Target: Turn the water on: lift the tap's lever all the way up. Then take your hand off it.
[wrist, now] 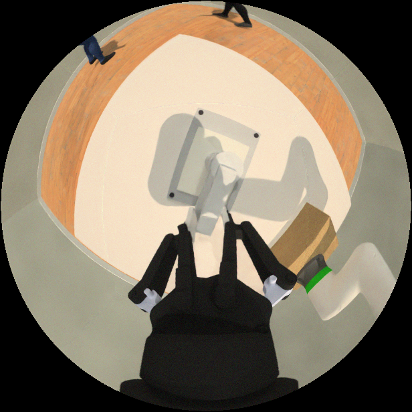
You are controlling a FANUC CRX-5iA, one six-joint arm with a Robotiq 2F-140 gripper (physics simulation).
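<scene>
The grey tap [227, 159] stands on a grey plate [228, 123] with dark screws at its corners, near the middle of the wrist view. Its lever [214, 195] points down the view towards the gripper; its exact tilt is hard to tell from above. My gripper [207, 211] is shut on the lever near its free end, with one pale fingertip pad on each side. The two pads stand a lever's width apart. The lever's underside and most of the spout are hidden.
A brown wooden block [301, 234] lies right of the gripper, beside a white arm link [345, 285] with a green ring. The cream table top [135, 100] bears the plate. Legs of two people [93, 50] [237, 14] show beyond, on the floor.
</scene>
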